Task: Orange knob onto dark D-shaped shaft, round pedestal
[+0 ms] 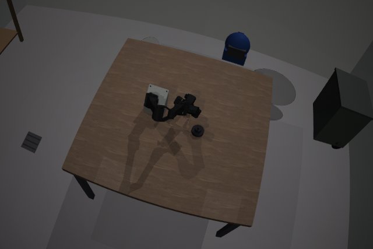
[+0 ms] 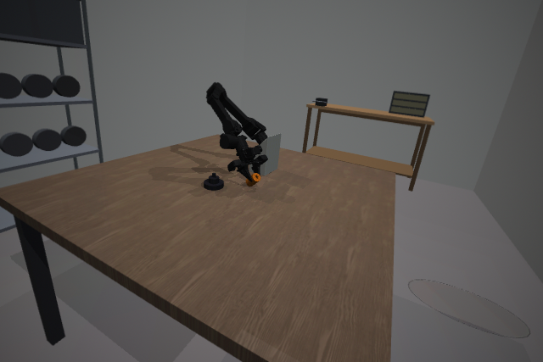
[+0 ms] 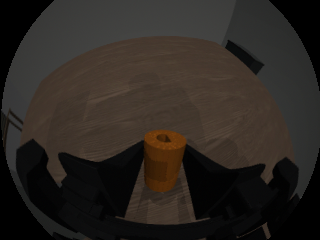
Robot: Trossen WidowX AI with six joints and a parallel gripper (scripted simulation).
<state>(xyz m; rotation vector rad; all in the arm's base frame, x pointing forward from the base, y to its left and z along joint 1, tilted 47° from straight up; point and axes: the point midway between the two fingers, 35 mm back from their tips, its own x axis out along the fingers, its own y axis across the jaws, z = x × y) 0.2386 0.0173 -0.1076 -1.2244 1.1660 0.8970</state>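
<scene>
Now: the shaft pedestal 100 mm ahead of my gripper tip, 140 mm to the right of it and 10 mm below it. Also, from my gripper tip: orange knob 20 mm to the right.
</scene>
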